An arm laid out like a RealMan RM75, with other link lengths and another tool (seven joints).
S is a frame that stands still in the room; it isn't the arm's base.
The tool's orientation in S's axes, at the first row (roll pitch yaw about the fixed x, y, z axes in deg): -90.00, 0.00, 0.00
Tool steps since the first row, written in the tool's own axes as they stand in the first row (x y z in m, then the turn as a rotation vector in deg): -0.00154, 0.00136, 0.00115, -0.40, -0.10, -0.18; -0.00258, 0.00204, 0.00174, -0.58, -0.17, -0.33; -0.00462, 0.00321, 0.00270, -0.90, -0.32, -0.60; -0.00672, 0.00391, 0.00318, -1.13, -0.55, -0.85; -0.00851, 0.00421, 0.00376, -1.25, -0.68, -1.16; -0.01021, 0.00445, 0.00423, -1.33, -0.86, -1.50; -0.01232, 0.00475, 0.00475, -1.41, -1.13, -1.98; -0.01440, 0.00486, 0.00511, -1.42, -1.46, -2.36
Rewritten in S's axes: -0.00154, 0.00115, -0.00136, -0.40, -0.18, 0.10; -0.00258, 0.00174, -0.00204, -0.58, -0.33, 0.17; -0.00462, 0.00270, -0.00321, -0.90, -0.60, 0.32; -0.00672, 0.00318, -0.00391, -1.13, -0.85, 0.55; -0.00851, 0.00376, -0.00421, -1.25, -1.16, 0.68; -0.01021, 0.00423, -0.00445, -1.33, -1.50, 0.86; -0.01232, 0.00475, -0.00475, -1.41, -1.98, 1.13; -0.01440, 0.00511, -0.00486, -1.42, -2.36, 1.46
